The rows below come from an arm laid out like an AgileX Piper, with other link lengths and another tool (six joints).
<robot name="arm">
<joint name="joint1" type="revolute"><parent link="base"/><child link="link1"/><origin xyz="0.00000 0.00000 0.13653"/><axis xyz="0 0 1"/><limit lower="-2.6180" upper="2.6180"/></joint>
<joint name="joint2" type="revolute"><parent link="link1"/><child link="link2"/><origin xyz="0.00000 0.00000 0.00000"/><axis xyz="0 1 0"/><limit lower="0.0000" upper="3.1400"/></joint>
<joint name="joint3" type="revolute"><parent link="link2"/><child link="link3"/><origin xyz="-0.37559 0.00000 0.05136"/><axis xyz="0 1 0"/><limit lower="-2.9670" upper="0.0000"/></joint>
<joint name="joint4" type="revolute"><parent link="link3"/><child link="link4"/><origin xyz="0.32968 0.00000 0.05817"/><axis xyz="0.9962 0 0.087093"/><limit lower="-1.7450" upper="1.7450"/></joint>
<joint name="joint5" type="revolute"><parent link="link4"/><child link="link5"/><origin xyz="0.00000 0.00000 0.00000"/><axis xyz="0 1 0"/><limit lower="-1.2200" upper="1.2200"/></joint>
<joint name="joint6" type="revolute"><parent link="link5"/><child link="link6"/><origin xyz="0.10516 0.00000 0.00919"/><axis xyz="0.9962 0 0.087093"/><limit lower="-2.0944" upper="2.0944"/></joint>
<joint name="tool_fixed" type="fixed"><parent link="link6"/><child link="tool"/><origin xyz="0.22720 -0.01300 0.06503" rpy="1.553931 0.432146 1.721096"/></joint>
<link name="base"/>
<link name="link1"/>
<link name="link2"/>
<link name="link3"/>
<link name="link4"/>
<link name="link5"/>
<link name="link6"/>
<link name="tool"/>
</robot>
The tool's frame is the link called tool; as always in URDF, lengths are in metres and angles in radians.
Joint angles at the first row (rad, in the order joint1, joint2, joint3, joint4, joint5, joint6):
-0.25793, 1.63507, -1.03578, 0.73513, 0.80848, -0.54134
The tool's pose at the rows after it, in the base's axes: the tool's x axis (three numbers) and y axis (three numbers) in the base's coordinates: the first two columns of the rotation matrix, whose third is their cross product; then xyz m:
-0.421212 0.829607 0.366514 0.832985 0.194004 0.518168 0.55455 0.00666 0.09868
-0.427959 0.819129 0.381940 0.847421 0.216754 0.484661 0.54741 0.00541 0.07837
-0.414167 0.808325 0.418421 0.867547 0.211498 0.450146 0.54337 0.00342 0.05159
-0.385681 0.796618 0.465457 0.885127 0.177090 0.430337 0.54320 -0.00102 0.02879
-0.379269 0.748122 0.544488 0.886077 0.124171 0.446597 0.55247 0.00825 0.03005
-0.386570 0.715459 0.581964 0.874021 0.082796 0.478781 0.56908 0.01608 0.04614
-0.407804 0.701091 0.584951 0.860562 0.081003 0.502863 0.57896 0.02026 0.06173
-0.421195 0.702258 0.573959 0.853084 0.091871 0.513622 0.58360 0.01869 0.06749
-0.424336 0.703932 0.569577 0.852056 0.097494 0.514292 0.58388 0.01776 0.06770
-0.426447 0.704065 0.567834 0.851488 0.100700 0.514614 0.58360 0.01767 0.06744
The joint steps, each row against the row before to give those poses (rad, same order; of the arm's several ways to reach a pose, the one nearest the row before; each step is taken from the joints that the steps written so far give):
-0.00242, 0.01242, 0.00000, -0.03272, 0.00657, -0.03328
-0.00929, 0.03393, 0.00000, -0.01349, 0.01839, -0.02201
-0.01492, 0.05473, 0.00000, 0.01309, 0.00979, -0.02649
-0.02711, 0.05649, 0.00001, 0.04471, 0.00735, -0.03796
-0.03308, 0.04880, -0.02634, 0.10083, 0.06421, -0.06338
-0.01010, 0.01917, -0.03342, 0.07209, 0.04031, -0.02516
-0.00001, 0.00001, -0.02898, 0.01913, 0.02521, -0.00602
0.00000, -0.00001, -0.01708, -0.00604, 0.00504, -0.00165
0.00001, 0.00002, -0.00319, -0.00566, 0.00000, 0.00000
0.00000, 0.00000, 0.00001, -0.00179, -0.00001, -0.00198

